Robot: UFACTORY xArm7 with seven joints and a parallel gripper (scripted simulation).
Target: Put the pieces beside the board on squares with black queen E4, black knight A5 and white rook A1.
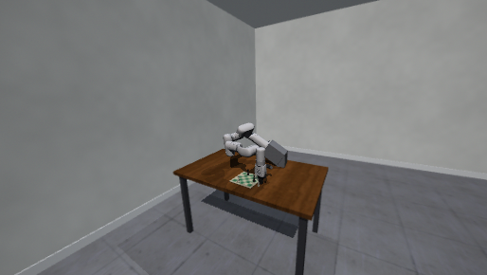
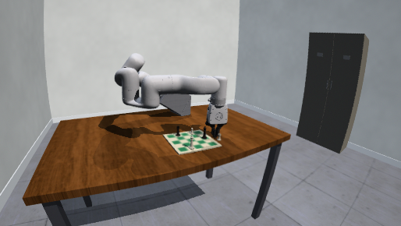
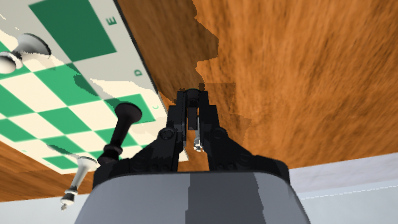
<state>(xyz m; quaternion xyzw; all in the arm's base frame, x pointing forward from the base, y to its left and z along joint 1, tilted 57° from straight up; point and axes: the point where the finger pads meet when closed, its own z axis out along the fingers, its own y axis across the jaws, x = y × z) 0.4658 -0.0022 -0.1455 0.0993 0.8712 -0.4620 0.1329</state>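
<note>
My gripper is now 1 cm above the black knight. Also, from my hand: white rook 4 cm ahead, 1 cm below; then cream board 1 cm behind, 14 cm to the right, 3 cm below; then black queen 1 cm behind, 6 cm to the right, 1 cm above.
</note>
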